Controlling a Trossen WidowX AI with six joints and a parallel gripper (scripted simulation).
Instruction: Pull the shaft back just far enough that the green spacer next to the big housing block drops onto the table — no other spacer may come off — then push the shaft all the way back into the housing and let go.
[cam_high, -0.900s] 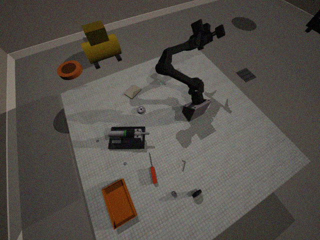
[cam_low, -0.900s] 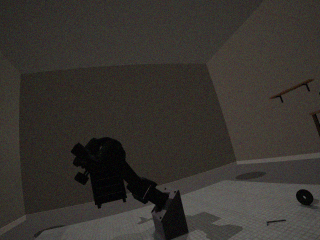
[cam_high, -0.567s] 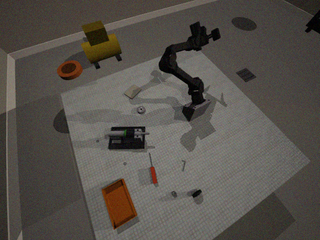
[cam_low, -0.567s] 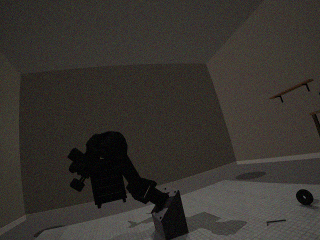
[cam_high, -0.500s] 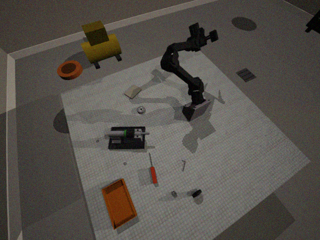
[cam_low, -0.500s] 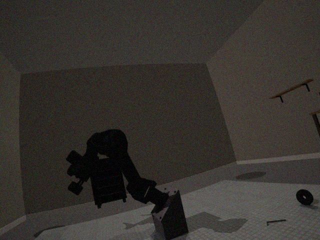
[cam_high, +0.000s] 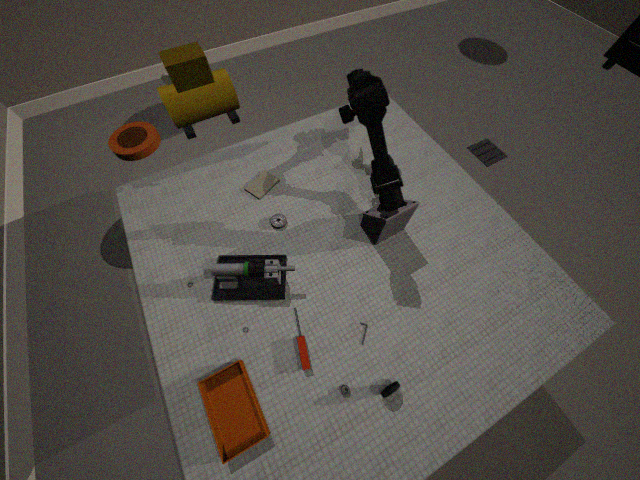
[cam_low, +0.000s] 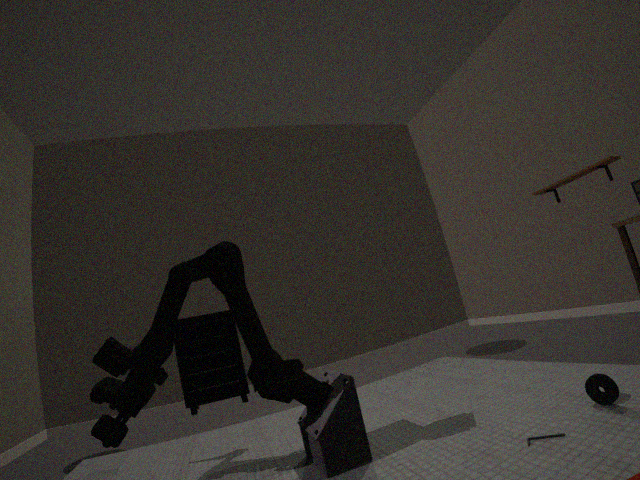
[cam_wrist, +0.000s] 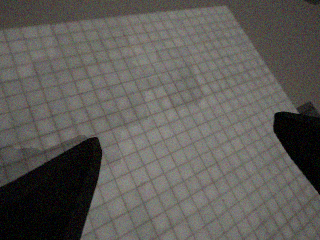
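Now: the beige pad 50 cm ahead of my gripper tip, 8 cm to the left of it and 12 cm below it. From my gripper tip the other things lie so: dark spacer (64 cm ahead, 44 cm to the left, 4 cm below); green spacer (67 cm ahead, 42 cm to the left, 4 cm below); grey shaft (62 cm ahead, 45 cm to the left, 4 cm below).
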